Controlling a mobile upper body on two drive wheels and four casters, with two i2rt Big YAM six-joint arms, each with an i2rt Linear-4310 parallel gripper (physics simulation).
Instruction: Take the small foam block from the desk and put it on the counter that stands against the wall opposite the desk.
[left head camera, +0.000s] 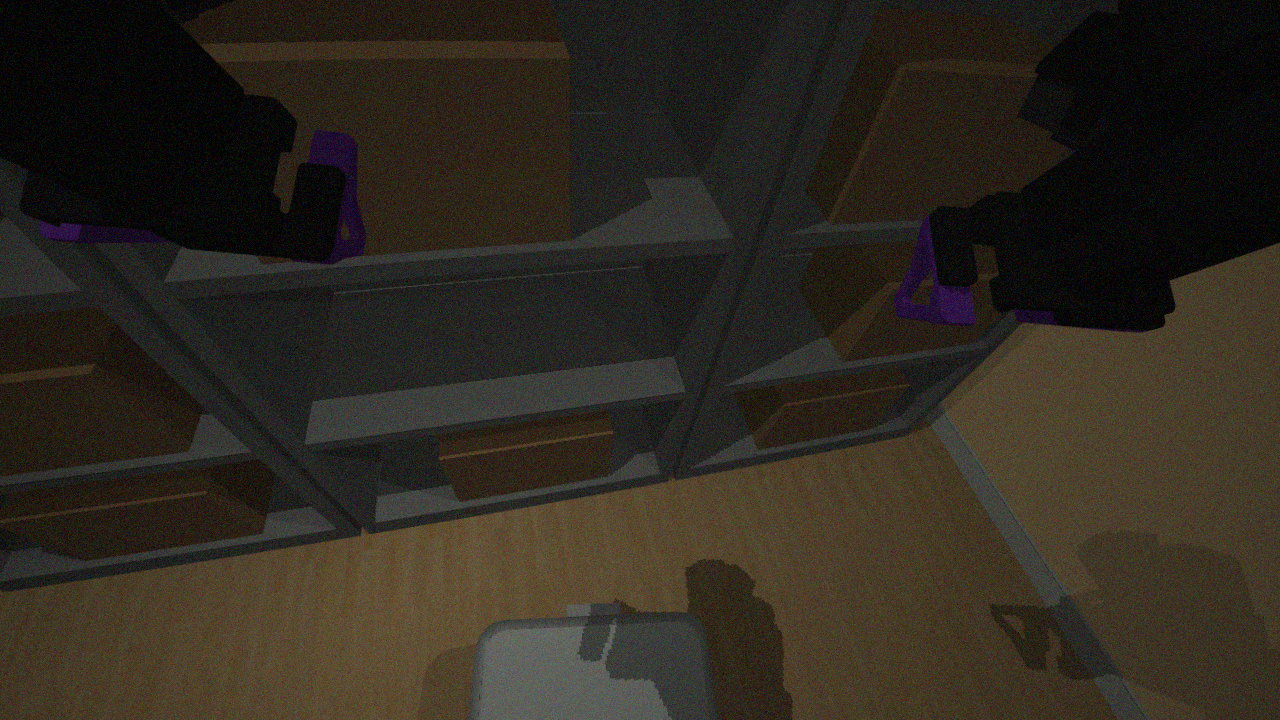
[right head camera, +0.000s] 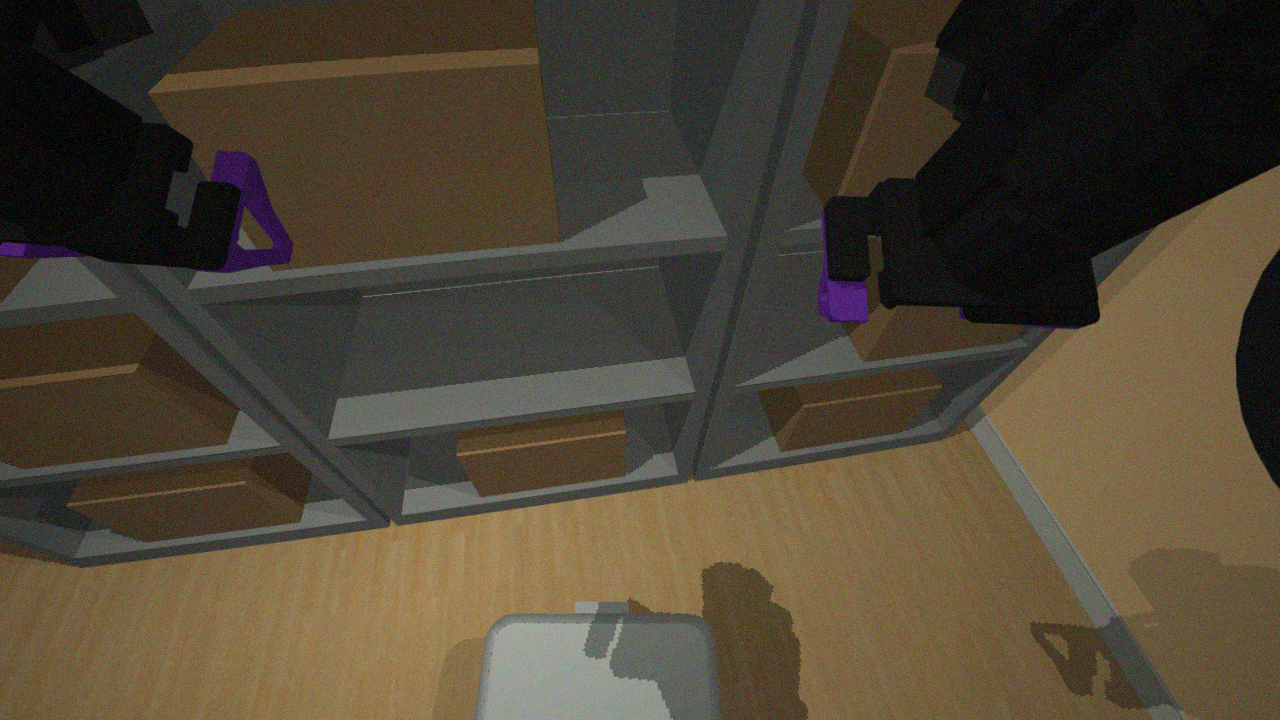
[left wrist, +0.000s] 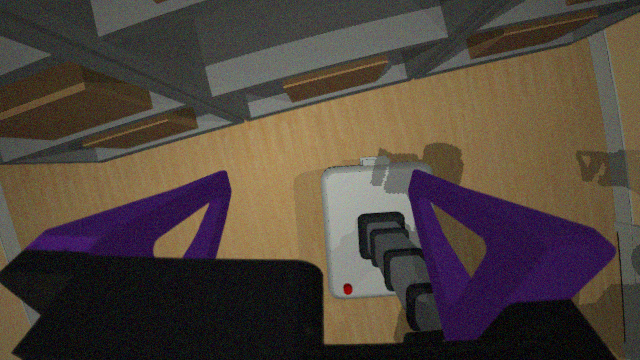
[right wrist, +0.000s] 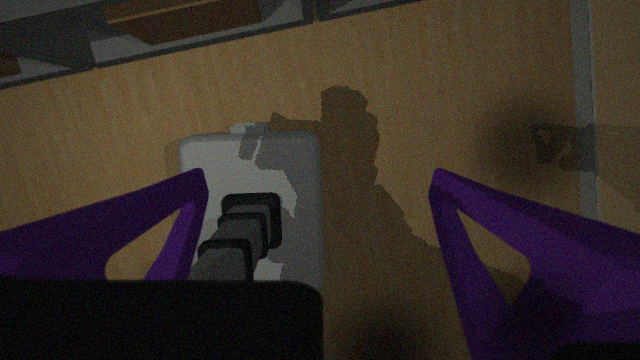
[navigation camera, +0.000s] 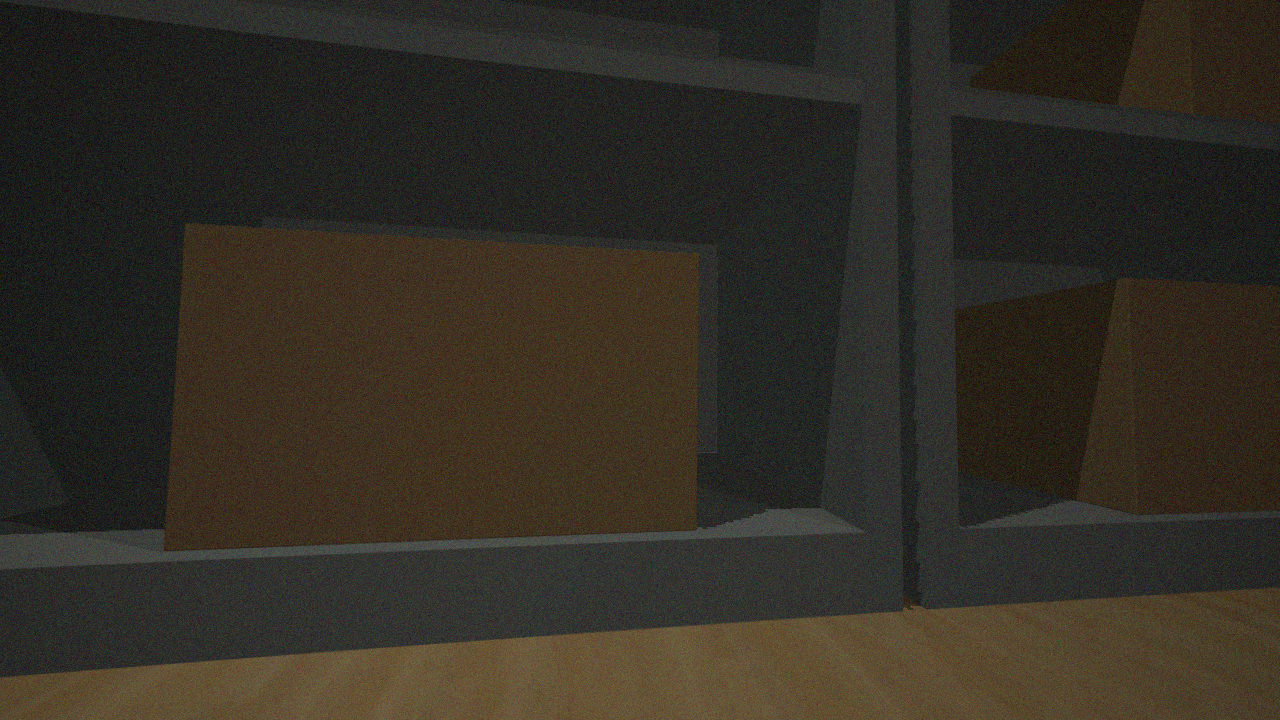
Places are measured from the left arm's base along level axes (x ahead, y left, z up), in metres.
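Pixels of known places: left gripper, fingertip midpoint: (left head camera: 284, 237) (right head camera: 223, 248) (left wrist: 319, 180); right gripper, fingertip midpoint: (left head camera: 957, 310) (right head camera: 891, 307) (right wrist: 318, 181).
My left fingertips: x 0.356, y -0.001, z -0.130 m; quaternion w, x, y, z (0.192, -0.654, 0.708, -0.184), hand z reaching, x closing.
Behind a point stands the place of what it marks.
The foam block, the desk and the counter do not show in these views. My left gripper (left head camera: 201, 240) (right head camera: 143, 257) (left wrist: 319, 180) {y -0.001, x 0.356, z -0.130 m} is open, its purple fingers wide apart with nothing between them. It is raised in front of the grey shelving. My right gripper (left head camera: 1024, 317) (right head camera: 935, 316) (right wrist: 318, 181) {y -0.459, x 0.324, z -0.147 m} is also open and empty, raised in front of the shelving's right part, near the side wall. In both wrist views the floor and my base show far below the fingers.
Grey shelving (left head camera: 751, 205) {y -0.456, x 0.755, z -0.355 m} (right head camera: 738, 232) {y -0.461, x 0.756, z -0.414 m} (left wrist: 325, 50) {y -0.023, x 0.734, z -0.876 m} (navigation camera: 881, 358) {y -0.461, x 0.756, z -1.165 m} stands close ahead and holds several brown boxes (left head camera: 528, 465) {y -0.051, x 0.707, z -1.169 m} (right head camera: 546, 461) {y -0.058, x 0.708, z -1.160 m} (left wrist: 340, 79) {y -0.084, x 0.713, z -1.142 m} (navigation camera: 429, 385) {y -0.036, x 0.704, z -1.197 m}. A tan wall (left head camera: 1118, 429) {y -1.607, x 0.624, z -0.868 m} (right head camera: 1118, 429) {y -1.593, x 0.705, z -0.972 m} stands at the right. My pale base (left head camera: 537, 680) {y -0.103, x 0.197, z -1.150 m} (right head camera: 546, 680) {y -0.113, x 0.185, z -1.150 m} (left wrist: 345, 200) {y -0.071, x 0.172, z -1.150 m} is on the wooden floor.
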